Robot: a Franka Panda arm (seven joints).
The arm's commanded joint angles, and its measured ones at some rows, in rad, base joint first. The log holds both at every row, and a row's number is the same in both.
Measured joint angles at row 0:
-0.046 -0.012 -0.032 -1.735 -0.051 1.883 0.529
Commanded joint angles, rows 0 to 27:
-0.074 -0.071 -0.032 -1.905 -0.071 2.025 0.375
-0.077 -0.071 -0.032 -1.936 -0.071 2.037 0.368
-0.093 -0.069 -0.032 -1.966 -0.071 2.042 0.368
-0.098 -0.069 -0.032 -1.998 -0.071 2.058 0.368
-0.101 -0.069 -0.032 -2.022 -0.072 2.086 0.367
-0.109 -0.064 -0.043 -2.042 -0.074 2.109 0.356
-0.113 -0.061 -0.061 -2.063 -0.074 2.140 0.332
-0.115 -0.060 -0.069 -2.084 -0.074 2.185 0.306
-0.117 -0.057 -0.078 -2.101 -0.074 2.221 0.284
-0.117 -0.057 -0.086 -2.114 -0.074 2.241 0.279
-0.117 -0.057 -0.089 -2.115 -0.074 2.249 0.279
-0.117 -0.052 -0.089 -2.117 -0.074 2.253 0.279
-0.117 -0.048 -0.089 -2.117 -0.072 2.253 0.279
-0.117 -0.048 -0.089 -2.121 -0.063 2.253 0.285
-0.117 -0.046 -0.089 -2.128 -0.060 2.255 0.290
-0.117 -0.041 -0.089 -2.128 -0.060 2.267 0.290
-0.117 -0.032 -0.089 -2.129 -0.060 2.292 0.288
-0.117 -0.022 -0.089 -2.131 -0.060 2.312 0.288
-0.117 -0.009 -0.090 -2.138 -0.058 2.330 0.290
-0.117 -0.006 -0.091 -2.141 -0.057 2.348 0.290
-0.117 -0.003 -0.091 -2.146 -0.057 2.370 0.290
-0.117 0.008 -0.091 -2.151 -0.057 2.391 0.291
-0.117 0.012 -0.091 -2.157 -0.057 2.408 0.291
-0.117 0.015 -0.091 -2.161 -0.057 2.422 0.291
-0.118 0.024 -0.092 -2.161 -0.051 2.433 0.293
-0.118 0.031 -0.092 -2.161 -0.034 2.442 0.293
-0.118 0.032 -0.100 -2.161 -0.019 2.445 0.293
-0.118 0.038 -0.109 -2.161 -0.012 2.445 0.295
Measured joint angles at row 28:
-0.115 0.031 -0.095 -2.153 -0.044 2.416 0.291
